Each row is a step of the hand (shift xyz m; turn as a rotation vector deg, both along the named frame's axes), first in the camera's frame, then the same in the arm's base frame.
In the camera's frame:
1: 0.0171 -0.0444 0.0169 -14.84 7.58 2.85
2: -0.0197 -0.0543 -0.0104 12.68 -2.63 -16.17
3: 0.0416 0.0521 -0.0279 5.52 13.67 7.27
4: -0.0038 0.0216 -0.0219 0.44 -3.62 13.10
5: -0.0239 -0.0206 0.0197 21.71 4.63 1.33
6: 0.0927 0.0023 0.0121 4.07 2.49 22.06
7: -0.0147 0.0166 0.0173 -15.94 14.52 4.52
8: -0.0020 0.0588 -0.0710 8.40 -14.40 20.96
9: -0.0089 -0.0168 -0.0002 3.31 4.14 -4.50
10: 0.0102 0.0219 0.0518 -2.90 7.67 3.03
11: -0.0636 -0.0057 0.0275 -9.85 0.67 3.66
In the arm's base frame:
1: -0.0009 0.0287 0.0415 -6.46 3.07 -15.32
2: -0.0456 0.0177 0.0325 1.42 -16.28 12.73
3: 0.0446 -0.0559 -0.0103 13.92 -0.49 -8.74
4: -0.0020 -0.0271 -0.0149 4.27 12.90 0.56
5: -0.0196 0.0316 -0.0020 19.37 -6.02 9.12
6: 0.0771 -0.0130 0.0513 13.85 17.42 -3.74
7: 0.0042 0.0121 -0.0250 -3.25 2.00 -21.70
8: -0.0041 -0.0859 -0.0333 8.59 22.24 12.20
9: -0.0149 0.0088 0.0078 2.56 -6.45 -0.38
10: 0.0407 0.0342 -0.0209 2.78 0.27 -8.29
11: -0.0394 0.0421 -0.0389 -5.61 5.36 -7.11

